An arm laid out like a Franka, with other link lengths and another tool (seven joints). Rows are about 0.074 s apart.
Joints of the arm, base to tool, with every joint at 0 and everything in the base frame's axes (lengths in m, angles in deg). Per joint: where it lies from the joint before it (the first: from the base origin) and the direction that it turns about. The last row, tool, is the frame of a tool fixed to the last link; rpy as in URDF.
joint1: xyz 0.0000 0.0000 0.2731 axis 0 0 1
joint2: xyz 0.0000 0.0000 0.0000 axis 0 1 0
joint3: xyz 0.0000 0.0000 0.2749 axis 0 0 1
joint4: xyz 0.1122 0.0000 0.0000 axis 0 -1 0
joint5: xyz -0.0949 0.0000 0.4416 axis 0 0 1
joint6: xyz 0.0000 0.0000 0.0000 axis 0 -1 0
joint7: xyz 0.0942 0.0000 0.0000 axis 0 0 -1
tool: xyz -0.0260 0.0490 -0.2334 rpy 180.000 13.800 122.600
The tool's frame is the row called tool.
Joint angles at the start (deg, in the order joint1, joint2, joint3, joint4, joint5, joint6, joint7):
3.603, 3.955, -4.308, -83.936, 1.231, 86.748, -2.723
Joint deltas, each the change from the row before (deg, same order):
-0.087, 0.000, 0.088, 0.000, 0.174, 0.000, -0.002
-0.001, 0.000, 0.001, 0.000, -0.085, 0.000, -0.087
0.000, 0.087, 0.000, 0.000, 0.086, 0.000, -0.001
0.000, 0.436, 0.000, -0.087, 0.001, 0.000, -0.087
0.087, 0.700, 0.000, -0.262, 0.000, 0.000, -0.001
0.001, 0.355, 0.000, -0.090, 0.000, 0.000, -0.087
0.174, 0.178, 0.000, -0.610, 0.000, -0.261, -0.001
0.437, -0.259, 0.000, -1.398, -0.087, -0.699, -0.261
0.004, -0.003, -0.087, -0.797, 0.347, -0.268, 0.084
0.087, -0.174, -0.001, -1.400, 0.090, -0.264, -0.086
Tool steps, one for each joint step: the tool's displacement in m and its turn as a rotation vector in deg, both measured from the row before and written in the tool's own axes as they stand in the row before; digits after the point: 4 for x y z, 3 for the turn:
0.0005, 0.0004, -0.0003, -0.104, 0.147, 0.012
-0.0003, -0.0003, 0.0001, 0.028, -0.069, -0.092
0.0004, 0.0004, 0.0008, 0.023, 0.115, -0.010
0.0007, 0.0007, 0.0055, 0.412, 0.278, -0.179
0.0024, 0.0015, 0.0097, 0.774, 0.515, -0.259
0.0007, 0.0005, 0.0047, 0.347, 0.237, -0.166
0.0043, -0.0006, 0.0068, 0.806, 0.593, -0.358
0.0096, -0.0034, 0.0082, 1.356, 0.992, -1.016
0.0034, -0.0018, 0.0062, 0.675, 0.903, 0.000
0.0057, -0.0030, 0.0094, 1.088, 0.949, -0.414

